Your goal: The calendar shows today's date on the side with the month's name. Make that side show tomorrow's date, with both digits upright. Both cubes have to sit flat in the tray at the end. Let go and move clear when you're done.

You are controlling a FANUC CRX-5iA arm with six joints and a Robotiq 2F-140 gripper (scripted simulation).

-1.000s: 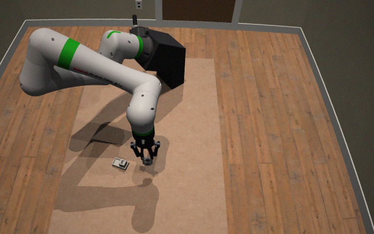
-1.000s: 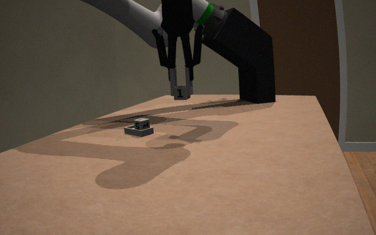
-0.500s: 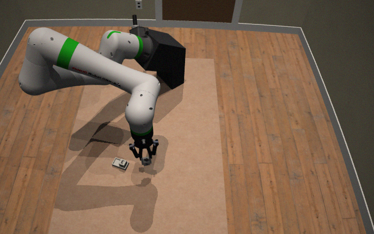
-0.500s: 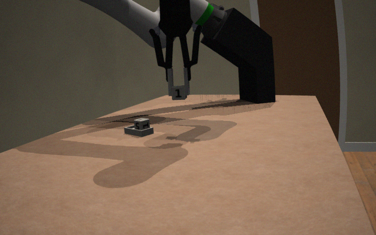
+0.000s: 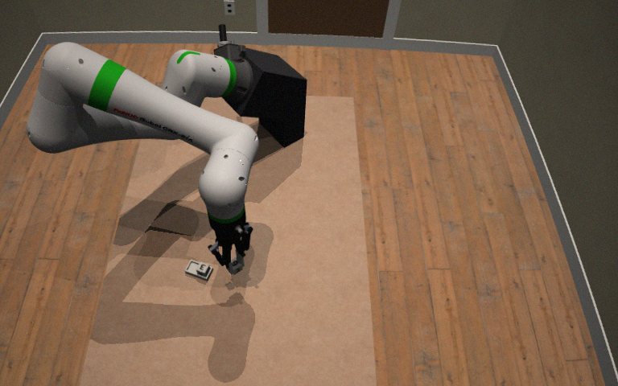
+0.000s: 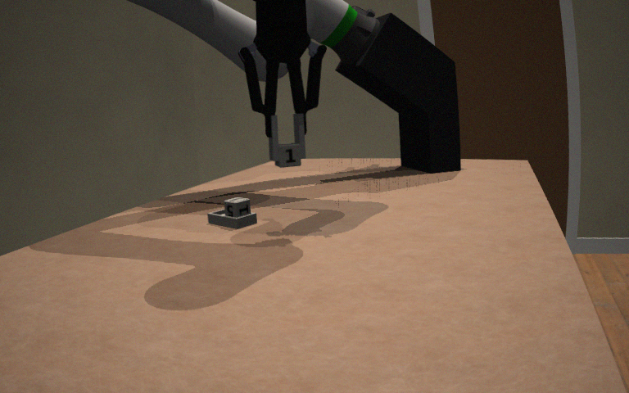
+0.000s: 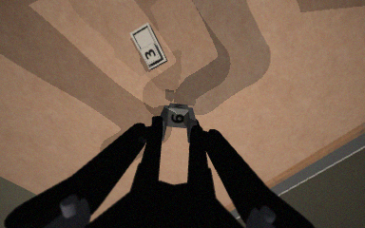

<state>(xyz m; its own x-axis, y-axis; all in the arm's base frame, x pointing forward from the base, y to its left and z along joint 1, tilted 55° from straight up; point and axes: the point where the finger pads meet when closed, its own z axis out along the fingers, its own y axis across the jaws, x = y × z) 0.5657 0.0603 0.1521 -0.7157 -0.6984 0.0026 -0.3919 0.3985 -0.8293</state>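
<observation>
The grey calendar tray lies 13 cm below my hand, 12 cm to the right of it and 6 cm behind it. Also, from my hand: grey number cube: 3 cm below.
</observation>
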